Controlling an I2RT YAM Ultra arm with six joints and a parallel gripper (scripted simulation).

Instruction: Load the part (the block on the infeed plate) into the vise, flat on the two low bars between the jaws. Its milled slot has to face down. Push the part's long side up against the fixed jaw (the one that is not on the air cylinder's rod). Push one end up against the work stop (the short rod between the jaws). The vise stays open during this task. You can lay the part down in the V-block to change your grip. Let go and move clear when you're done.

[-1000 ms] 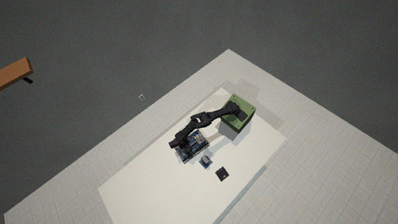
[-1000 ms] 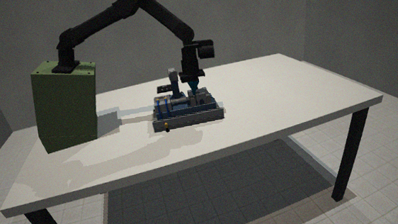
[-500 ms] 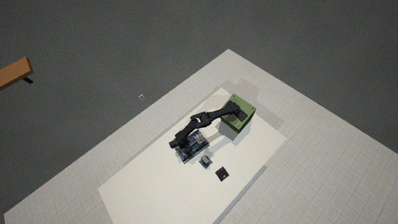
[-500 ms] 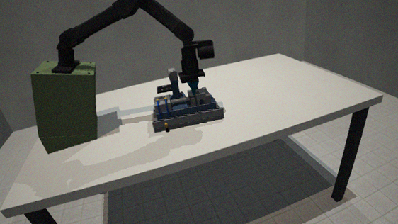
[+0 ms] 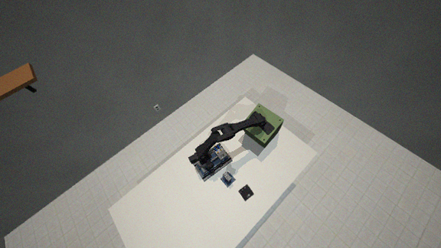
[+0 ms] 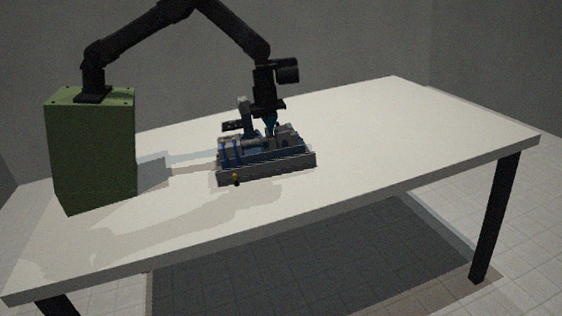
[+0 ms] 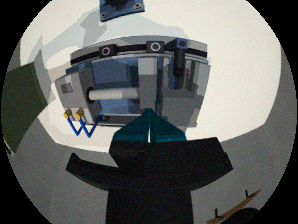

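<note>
The grey block part is 3 cm ahead of my hand and 2 cm below it. Round my hand: cylinder rod: 5 cm behind, 2 cm to the left, 3 cm below; then air cylinder: 13 cm behind, 3 cm to the left, 3 cm below; then vise: 3 cm behind, 2 cm to the left, 6 cm below.
</note>
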